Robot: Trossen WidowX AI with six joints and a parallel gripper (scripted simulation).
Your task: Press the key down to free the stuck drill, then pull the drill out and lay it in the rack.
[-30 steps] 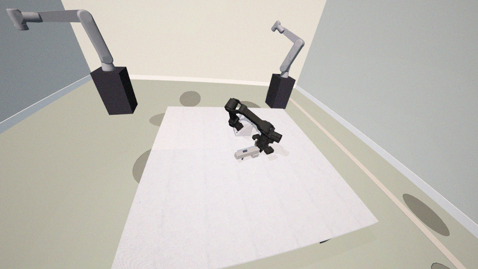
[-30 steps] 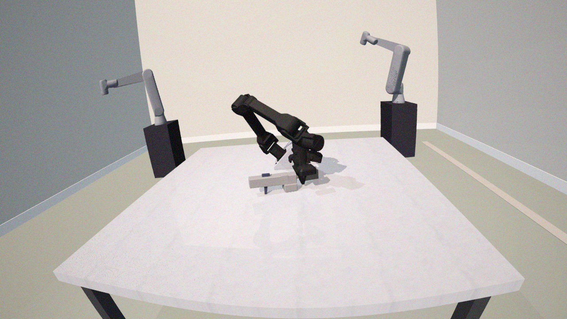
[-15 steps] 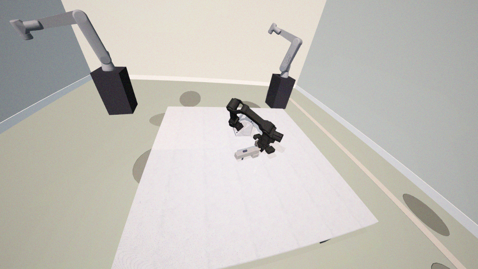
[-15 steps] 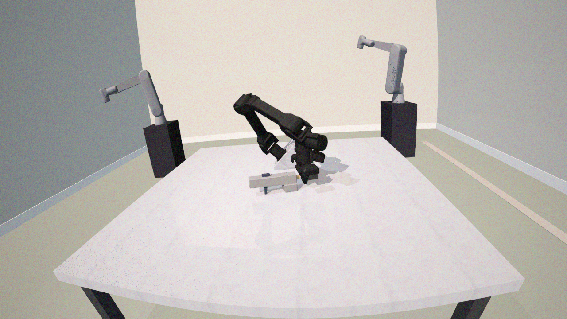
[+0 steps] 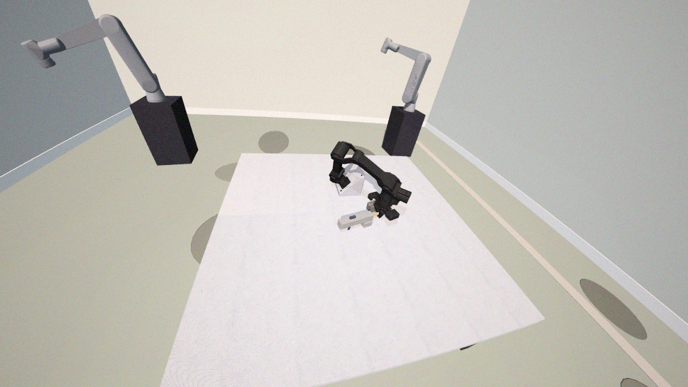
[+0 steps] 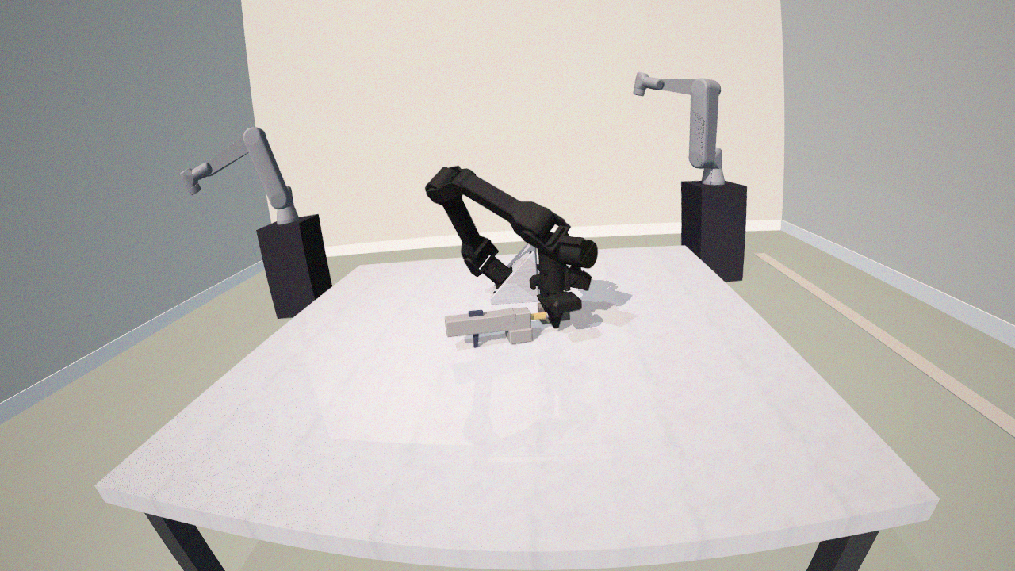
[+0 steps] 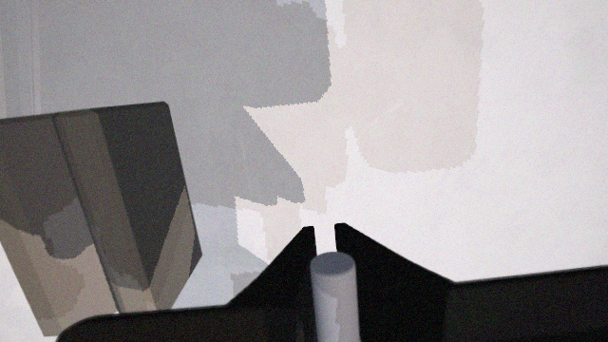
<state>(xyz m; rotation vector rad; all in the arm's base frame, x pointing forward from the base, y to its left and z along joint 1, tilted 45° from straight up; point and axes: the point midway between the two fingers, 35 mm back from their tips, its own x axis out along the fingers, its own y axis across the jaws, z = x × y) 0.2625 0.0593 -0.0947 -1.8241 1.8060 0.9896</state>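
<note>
My gripper tip is 5 cm to the left of the drill, 4 cm below it and 1 cm short of it. The rest, counted from my gripper tip: rack (8 cm behind, 1 cm to the left, 1 cm above); light grey housing (14 cm to the right, 3 cm ahead, 3 cm above); dark key (17 cm to the right, 4 cm ahead, 4 cm above).
</note>
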